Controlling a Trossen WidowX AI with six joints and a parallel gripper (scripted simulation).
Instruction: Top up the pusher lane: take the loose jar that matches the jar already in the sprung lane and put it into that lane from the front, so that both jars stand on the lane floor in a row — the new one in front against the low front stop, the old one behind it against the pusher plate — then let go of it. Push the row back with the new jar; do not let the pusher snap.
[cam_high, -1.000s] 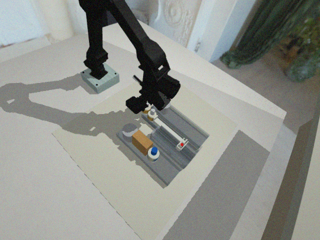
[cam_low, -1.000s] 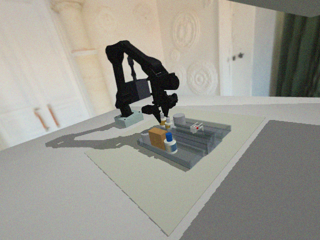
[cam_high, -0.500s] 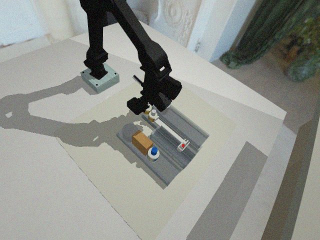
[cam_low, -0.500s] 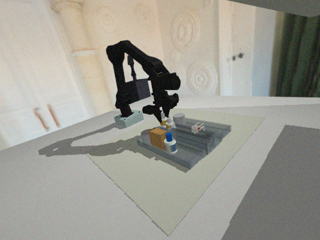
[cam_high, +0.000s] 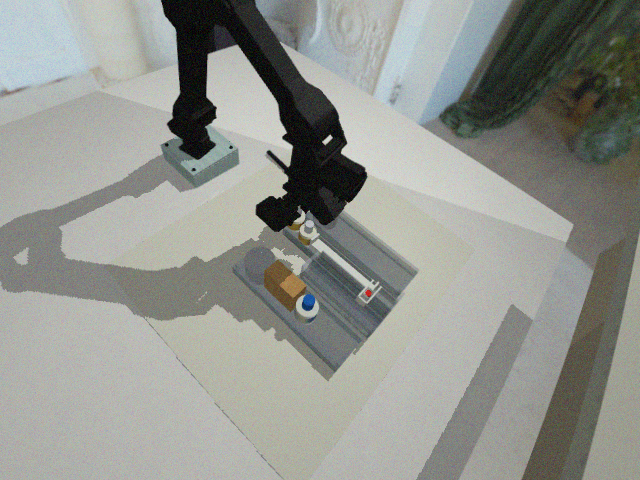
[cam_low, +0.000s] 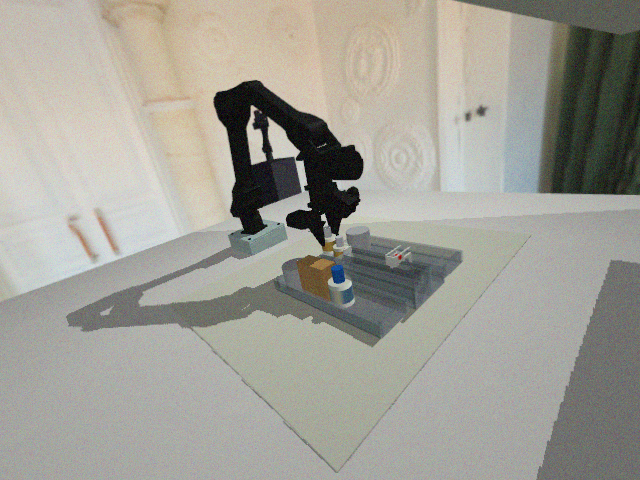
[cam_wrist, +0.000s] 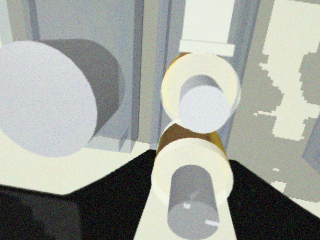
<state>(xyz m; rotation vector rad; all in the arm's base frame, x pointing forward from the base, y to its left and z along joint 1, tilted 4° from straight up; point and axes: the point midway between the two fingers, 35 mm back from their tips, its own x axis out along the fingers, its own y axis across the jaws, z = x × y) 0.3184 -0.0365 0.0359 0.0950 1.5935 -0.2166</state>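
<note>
Right now my gripper tip is 15 cm short of the grey sprung lane, 5 cm to the left of it and 3 cm above it. Also, from my gripper tip: blue-capped jar: 13 cm ahead, 15 cm to the right; then orange-brown box: 7 cm ahead, 14 cm to the right, 1 cm below; then white pusher plate: 14 cm ahead, 6 cm to the right.
</note>
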